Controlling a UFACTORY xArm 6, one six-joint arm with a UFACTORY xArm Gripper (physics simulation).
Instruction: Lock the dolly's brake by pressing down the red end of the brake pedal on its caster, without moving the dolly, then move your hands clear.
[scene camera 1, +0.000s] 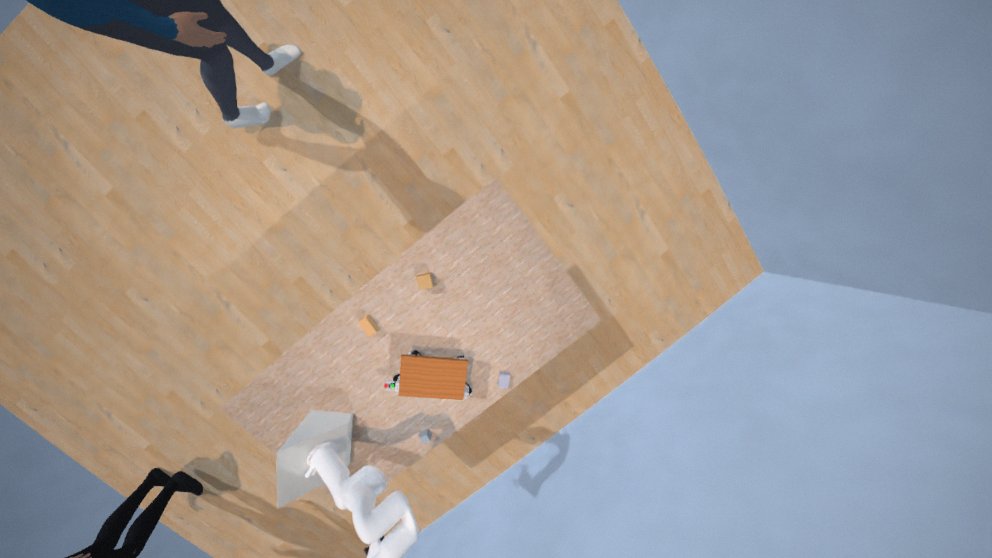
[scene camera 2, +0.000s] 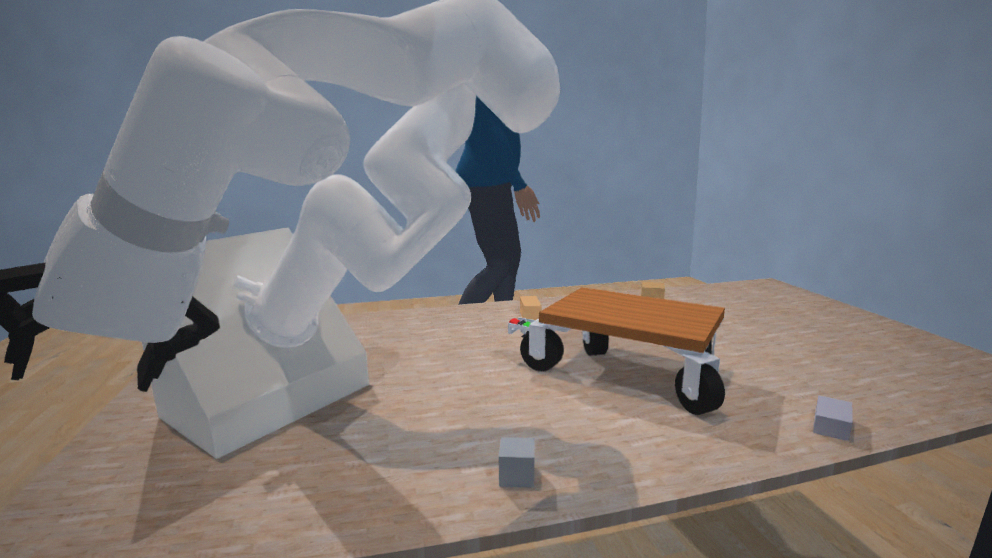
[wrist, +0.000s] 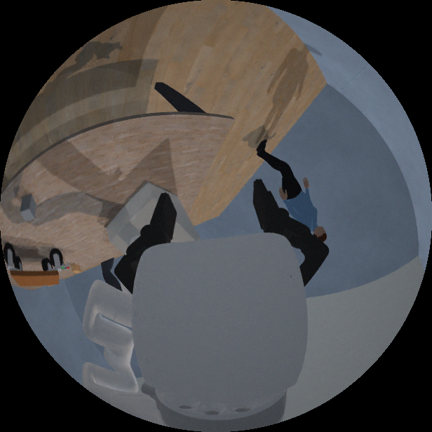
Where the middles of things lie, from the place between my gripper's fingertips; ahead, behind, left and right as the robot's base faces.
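The dolly (scene camera 2: 686, 328) is 19 cm below my hand, 74 cm ahead of it and 27 cm to the left of it. There's a lilac block (scene camera 2: 833, 417) too, and that's 24 cm below my hand, 93 cm ahead of it and 3 cm to the right of it. Going by their middles, the dolly is the nearest to my hand of the things named here.
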